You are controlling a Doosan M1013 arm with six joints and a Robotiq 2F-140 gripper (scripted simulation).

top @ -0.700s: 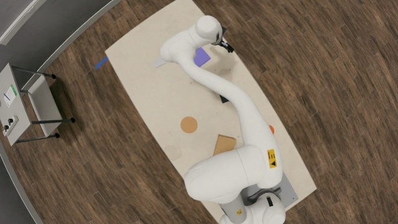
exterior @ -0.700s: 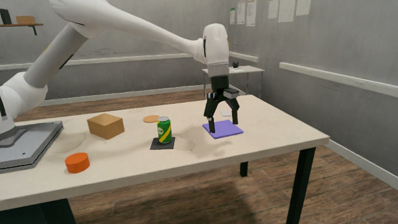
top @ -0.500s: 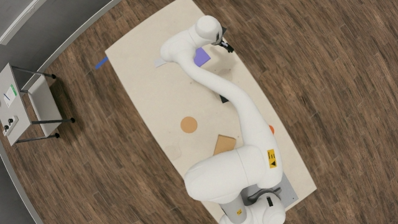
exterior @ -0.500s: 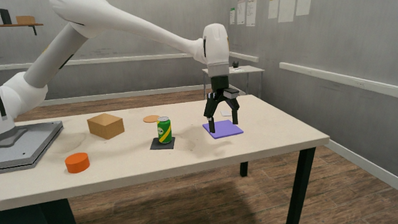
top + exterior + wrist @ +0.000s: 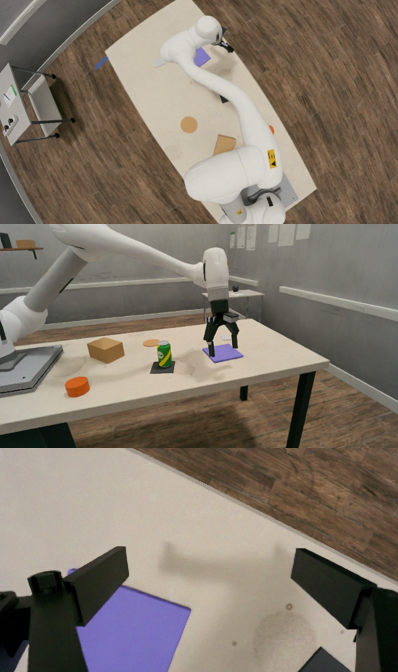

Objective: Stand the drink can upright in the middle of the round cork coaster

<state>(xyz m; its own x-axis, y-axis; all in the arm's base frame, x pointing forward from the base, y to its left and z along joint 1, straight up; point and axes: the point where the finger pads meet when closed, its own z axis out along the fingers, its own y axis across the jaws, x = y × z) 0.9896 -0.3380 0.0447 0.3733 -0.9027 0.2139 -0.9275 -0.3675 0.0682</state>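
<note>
The yellow drink can is 240 mm behind my hand, 140 mm to the left of it and 40 mm below it. Also, from my hand: dark coaster (260 mm behind, 130 mm to the left, 100 mm below); then purple square mat (160 mm to the left, 100 mm below, 70 mm ahead); then white card (350 mm to the left, 180 mm ahead, 100 mm below).
</note>
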